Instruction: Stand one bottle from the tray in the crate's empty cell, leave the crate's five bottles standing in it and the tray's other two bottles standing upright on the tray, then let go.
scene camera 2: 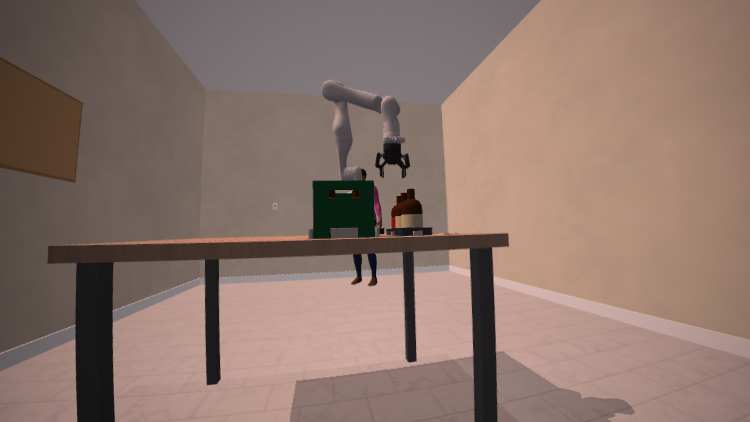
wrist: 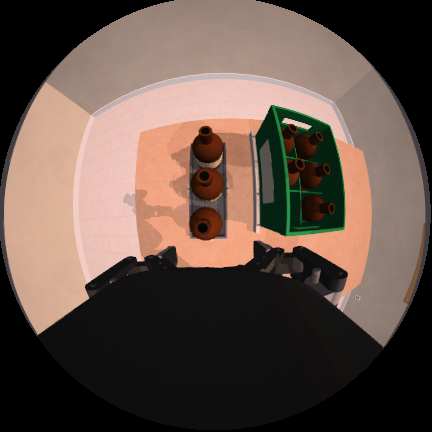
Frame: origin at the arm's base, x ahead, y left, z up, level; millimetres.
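Seen in the pictures: gripper, fingertip midpoint: (scene camera 2: 393, 177) (wrist: 214, 252).
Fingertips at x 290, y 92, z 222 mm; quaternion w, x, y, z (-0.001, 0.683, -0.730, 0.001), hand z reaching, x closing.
Pixels of each thing's middle, then the offset from my fingertips to it. "spot": a spot on its surface instead.
- dark tray, body centre: (wrist: 207, 188) (scene camera 2: 406, 231) dx +108, dy +6, dz -229 mm
- bottle, surface spot: (scene camera 2: 411, 205) spot: dx +230, dy -22, dz -141 mm
- green crate, body centre: (wrist: 297, 174) (scene camera 2: 343, 212) dx +108, dy -232, dz -154 mm
- low grey rail, body centre: (wrist: 255, 177) dx +121, dy -134, dz -226 mm
Three brown bottles stand upright in a row on the dark tray (scene camera 2: 425, 230) (wrist: 224, 206): the far one (wrist: 207, 147), the middle one (wrist: 207, 185) and the near one (wrist: 205, 223) in the wrist view. The bottle (scene camera 2: 411, 205) nearest scene camera 2 has a cream label; a red label shows at the back of the row. The green crate (scene camera 2: 343, 217) (wrist: 281, 200) stands beside the tray, with five brown bottles upright in it. Its empty cell (wrist: 296, 211) is at the near end, on the tray side. My gripper (scene camera 2: 392, 175) (wrist: 214, 252) is open and empty, above the tray bottles.
A low grey rail (wrist: 254, 185) runs between tray and crate. The crate's walls rise high around its bottles. Both containers stand on the wooden table (scene camera 2: 209, 249) (wrist: 165, 135). A person (scene camera 2: 377, 204) shows behind the table in scene camera 2.
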